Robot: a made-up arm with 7 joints. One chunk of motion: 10 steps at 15 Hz.
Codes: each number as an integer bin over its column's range. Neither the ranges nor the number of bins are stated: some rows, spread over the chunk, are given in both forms.
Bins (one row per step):
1: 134 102 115 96 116 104 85
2: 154 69 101 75 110 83 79
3: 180 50 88 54 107 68 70
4: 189 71 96 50 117 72 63
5: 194 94 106 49 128 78 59
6: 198 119 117 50 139 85 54
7: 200 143 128 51 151 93 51
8: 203 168 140 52 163 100 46
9: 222 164 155 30 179 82 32
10: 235 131 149 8 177 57 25
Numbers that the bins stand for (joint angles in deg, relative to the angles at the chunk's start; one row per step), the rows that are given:
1: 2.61 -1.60 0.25 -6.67 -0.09 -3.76 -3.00
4: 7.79 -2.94 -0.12 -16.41 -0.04 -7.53 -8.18
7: 8.82 0.17 0.51 -16.20 1.70 -5.06 -11.00
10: 12.12 -0.35 0.92 -25.31 3.02 -9.29 -17.12
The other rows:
2: 4.49 -3.02 -0.02 -11.12 -0.39 -6.24 -4.41
3: 6.94 -3.84 -0.27 -15.56 -0.55 -8.00 -6.53
5: 8.26 -1.95 0.08 -16.62 0.53 -6.82 -9.12
6: 8.64 -0.87 0.29 -16.41 1.09 -6.00 -10.29
8: 9.11 1.25 0.75 -15.99 2.31 -4.24 -12.18
9: 10.89 1.07 1.04 -20.65 3.13 -6.35 -15.47

